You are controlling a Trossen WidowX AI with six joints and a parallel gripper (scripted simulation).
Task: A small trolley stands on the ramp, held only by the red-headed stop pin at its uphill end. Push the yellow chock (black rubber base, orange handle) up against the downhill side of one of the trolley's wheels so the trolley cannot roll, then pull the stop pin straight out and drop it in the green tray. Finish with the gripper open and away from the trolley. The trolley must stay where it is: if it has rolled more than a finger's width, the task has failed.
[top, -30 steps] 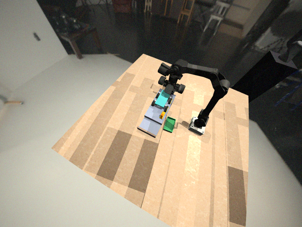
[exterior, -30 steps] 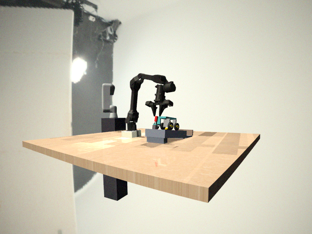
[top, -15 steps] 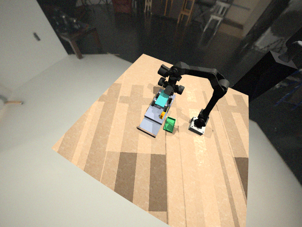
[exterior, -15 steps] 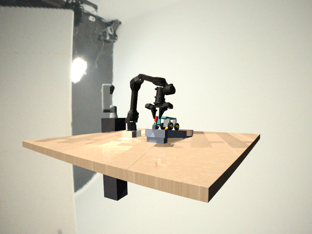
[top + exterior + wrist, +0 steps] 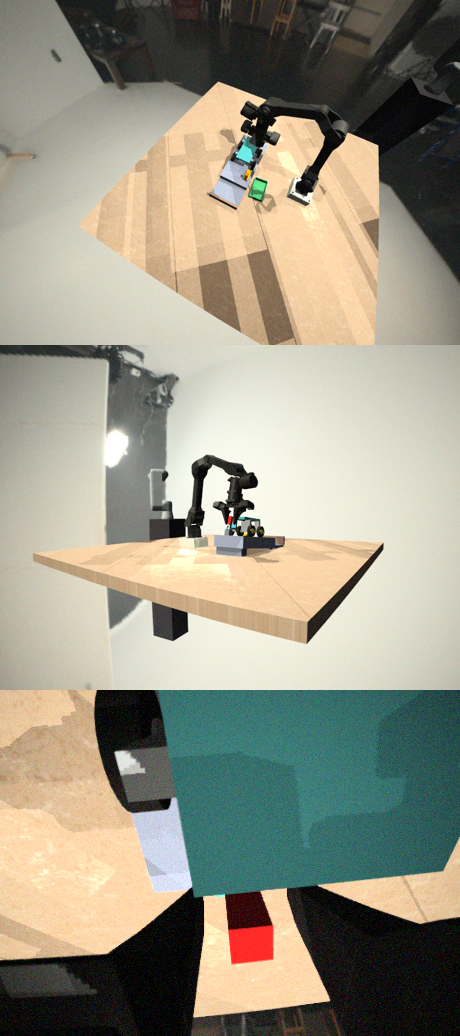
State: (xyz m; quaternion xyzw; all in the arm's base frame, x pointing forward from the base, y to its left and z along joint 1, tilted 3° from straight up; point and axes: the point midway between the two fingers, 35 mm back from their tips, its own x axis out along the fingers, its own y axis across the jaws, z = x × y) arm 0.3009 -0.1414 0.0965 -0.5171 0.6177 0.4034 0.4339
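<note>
The red-headed stop pin lies right at my gripper tip. Round my gripper tip: yellow chock (190 mm to the left, 50 mm below, 10 mm behind); green tray (220 mm to the left, 140 mm below, 80 mm behind); trolley (90 mm to the left, 30 mm ahead, 20 mm below).
</note>
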